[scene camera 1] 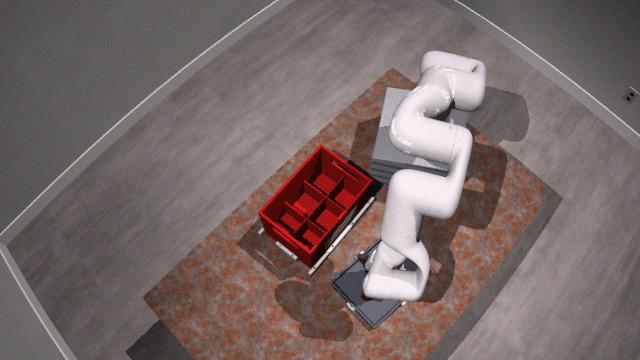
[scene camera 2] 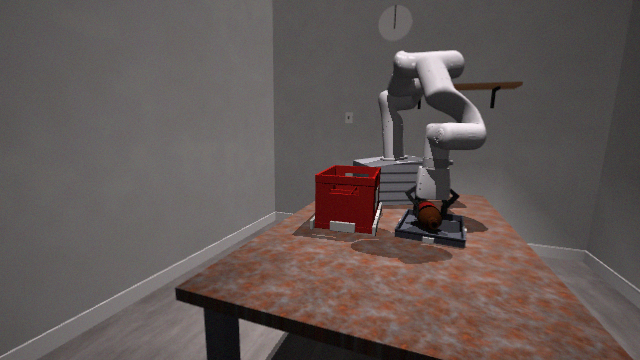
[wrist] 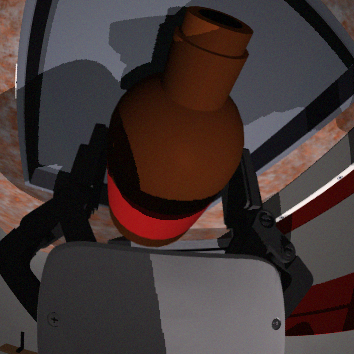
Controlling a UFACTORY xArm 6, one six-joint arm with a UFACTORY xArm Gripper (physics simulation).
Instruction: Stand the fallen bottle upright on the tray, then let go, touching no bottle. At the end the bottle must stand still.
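Places are measured from the arm's base along level axes (x left, y back, z up), in millimetres.
Pixels of known places: gripper, fingertip midpoint: (scene camera 2: pixel 429 217) (wrist: pixel 169 150); arm's base, origin of the base link: (scene camera 2: pixel 394 158).
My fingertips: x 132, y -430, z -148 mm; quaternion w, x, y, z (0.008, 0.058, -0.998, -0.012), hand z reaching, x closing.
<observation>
For each thing: its top centre in the pictures, then the offset to it from my fingertips. Level surfaces: height alone.
- brown bottle, middle of its top: (wrist: pixel 170 205) (scene camera 1: pixel 380 274) (scene camera 2: pixel 430 206) dz +39, dx +1, dy -6 mm
- dark grey tray, middle of its top: (wrist: pixel 152 136) (scene camera 1: pixel 383 277) (scene camera 2: pixel 431 221) dz -14, dx +10, dy +7 mm
- red crate, middle of its top: (scene camera 1: pixel 315 196) (scene camera 2: pixel 351 170) dz +135, dx -265, dy +34 mm
- mottled table, its level: dz -40 mm
The brown bottle (scene camera 1: pixel 366 297) (scene camera 2: pixel 429 218) (wrist: pixel 176 150) with a red band lies on its side over the dark grey tray (scene camera 1: pixel 350 281) (scene camera 2: pixel 452 242) (wrist: pixel 70 42). Its neck points toward scene camera 2, and its open mouth shows at the top of the wrist view. My gripper (scene camera 2: pixel 431 210) (wrist: pixel 169 150) points down, with one black finger against each side of the bottle's body near the red band. It is shut on the bottle. In scene camera 1 the arm hides the fingers and most of the bottle. Contact between the bottle and tray floor is not clear.
A red crate (scene camera 1: pixel 276 223) (scene camera 2: pixel 350 210) with empty compartments stands beside the tray, with white rails (scene camera 1: pixel 342 235) along its base. The grey slatted block (scene camera 1: pixel 390 145) (scene camera 2: pixel 400 185) under the arm's base stands behind. The tray has raised rims on the mottled table (scene camera 1: pixel 240 295) (scene camera 2: pixel 350 300).
</observation>
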